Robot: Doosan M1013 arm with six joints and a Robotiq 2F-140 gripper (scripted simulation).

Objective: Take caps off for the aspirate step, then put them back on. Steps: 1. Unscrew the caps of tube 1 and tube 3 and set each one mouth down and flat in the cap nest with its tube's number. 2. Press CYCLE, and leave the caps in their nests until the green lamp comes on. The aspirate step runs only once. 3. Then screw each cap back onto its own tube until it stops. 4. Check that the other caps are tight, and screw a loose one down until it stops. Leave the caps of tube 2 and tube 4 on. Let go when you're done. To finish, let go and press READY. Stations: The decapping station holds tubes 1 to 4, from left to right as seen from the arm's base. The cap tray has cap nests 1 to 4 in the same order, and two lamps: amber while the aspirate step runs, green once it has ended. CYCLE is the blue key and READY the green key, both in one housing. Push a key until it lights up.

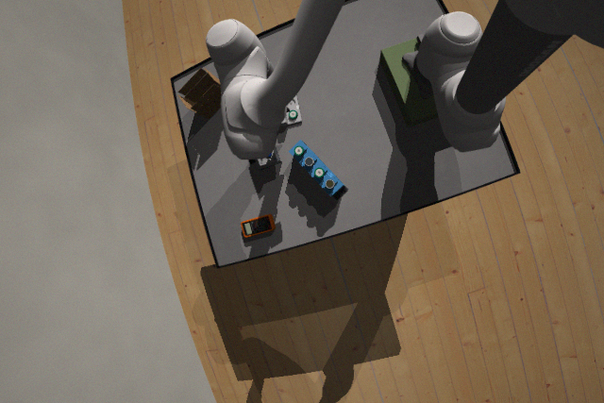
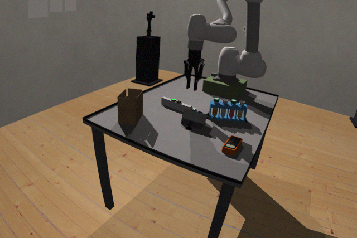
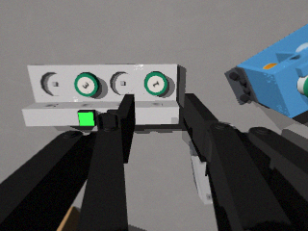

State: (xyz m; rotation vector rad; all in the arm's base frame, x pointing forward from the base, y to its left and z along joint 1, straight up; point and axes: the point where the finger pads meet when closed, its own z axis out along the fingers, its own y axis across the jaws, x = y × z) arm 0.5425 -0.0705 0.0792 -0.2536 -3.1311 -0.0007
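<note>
Right now the cap 1 is 16 cm below my hand. From my hand the other things lie so: key housing: 15 cm ahead, 12 cm below, 10 cm to the left; then green key: 13 cm ahead, 10 cm below, 8 cm to the left; then blue key: 13 cm ahead, 12 cm to the left, 10 cm below.
</note>
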